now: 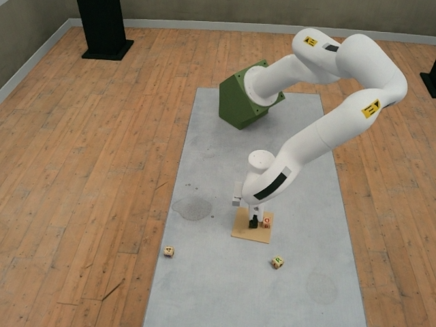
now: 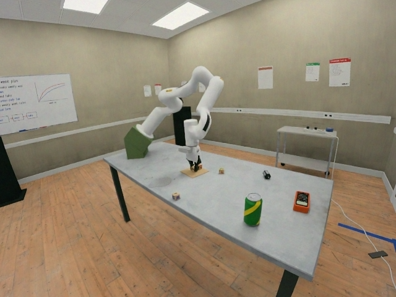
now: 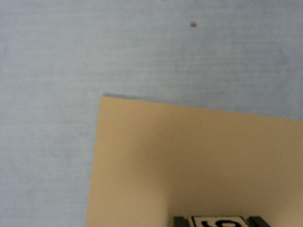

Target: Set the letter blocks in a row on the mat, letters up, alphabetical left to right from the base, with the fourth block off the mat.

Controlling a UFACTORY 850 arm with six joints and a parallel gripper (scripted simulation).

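Right now the tan square mat is 3 cm below my hand. From my hand the other things lie so: block marked 4: 28 cm to the right, 17 cm ahead, 1 cm below; then green can: 54 cm ahead, 18 cm to the right, 3 cm above; then small black object: 42 cm ahead, 20 cm to the left, 1 cm below.
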